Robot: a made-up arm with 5 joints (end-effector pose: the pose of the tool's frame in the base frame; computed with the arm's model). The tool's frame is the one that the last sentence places.
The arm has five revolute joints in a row. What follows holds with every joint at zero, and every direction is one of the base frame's. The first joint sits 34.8 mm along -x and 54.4 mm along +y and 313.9 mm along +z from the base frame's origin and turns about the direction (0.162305, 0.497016, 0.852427), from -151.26 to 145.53 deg. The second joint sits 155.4 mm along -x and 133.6 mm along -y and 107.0 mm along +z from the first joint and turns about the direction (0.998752, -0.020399, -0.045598), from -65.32 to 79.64 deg. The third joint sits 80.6 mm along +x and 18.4 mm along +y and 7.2 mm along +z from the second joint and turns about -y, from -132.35 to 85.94 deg. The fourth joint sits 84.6 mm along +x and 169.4 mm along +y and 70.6 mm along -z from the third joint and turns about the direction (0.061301, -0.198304, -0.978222), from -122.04 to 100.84 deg. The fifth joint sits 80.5 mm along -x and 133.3 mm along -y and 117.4 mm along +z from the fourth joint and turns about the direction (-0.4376, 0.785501, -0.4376), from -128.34 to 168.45 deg. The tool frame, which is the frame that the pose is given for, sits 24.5 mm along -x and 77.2 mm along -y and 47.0 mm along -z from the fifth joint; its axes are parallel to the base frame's.
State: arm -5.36 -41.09 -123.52 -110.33 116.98
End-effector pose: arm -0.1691 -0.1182 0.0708 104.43 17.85 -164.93
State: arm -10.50 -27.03 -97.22 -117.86 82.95
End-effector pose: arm -0.0562 -0.0502 0.0451 85.71 32.76 163.21
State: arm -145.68 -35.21 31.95 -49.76 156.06
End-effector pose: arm 0.0159 0.2286 0.4584 -65.54 -3.12 124.95
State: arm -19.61 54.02 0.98 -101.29 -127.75
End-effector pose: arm 0.0372 0.0145 0.6653 -108.33 -39.19 -90.19
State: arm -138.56 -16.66 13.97 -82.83 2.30
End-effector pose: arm -0.2213 0.1185 0.4878 -39.34 -22.42 -56.92
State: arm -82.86 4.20 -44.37 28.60 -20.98
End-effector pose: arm -0.1996 0.2262 0.3134 23.64 -12.17 -91.11
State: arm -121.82 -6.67 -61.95 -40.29 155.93
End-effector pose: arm -0.1492 0.0395 0.3879 -143.37 21.01 173.91
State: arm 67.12 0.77 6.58 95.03 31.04
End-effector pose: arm -0.2412 0.0095 0.5265 -26.48 36.41 -60.39
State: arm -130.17 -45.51 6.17 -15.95 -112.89
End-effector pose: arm -0.1100 0.1087 0.3738 -105.64 -43.71 48.58
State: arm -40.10 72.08 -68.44 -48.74 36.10
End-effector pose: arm -0.0344 0.0004 0.3577 36.38 1.12 67.41
